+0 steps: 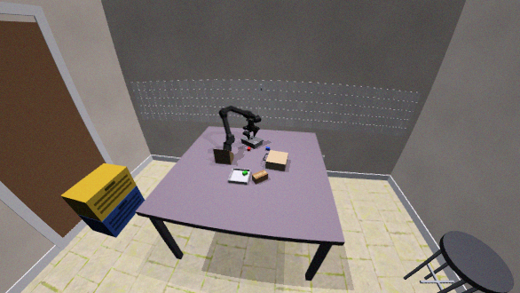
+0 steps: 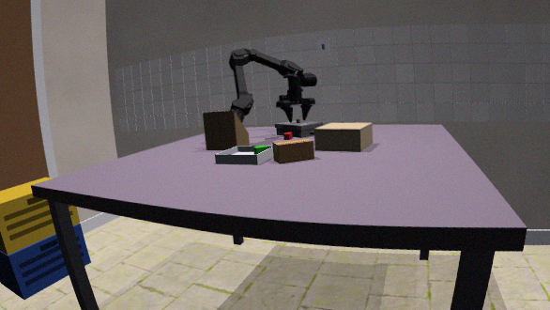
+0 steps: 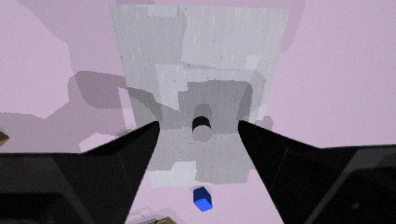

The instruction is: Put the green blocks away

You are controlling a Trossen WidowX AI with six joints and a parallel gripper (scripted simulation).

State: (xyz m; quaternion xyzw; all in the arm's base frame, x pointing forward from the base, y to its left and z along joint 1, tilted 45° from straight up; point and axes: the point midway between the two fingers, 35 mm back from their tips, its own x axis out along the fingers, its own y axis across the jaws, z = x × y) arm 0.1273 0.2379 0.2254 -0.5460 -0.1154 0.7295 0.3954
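Now: hand 4 cm above the flat lid. The rest, counted from my hand: small brown box 50 cm to the right, 21 cm ahead, 6 cm below; then red block 13 cm to the right, 8 cm below, 1 cm ahead; then tray 51 cm to the right, 8 cm below, 5 cm ahead.
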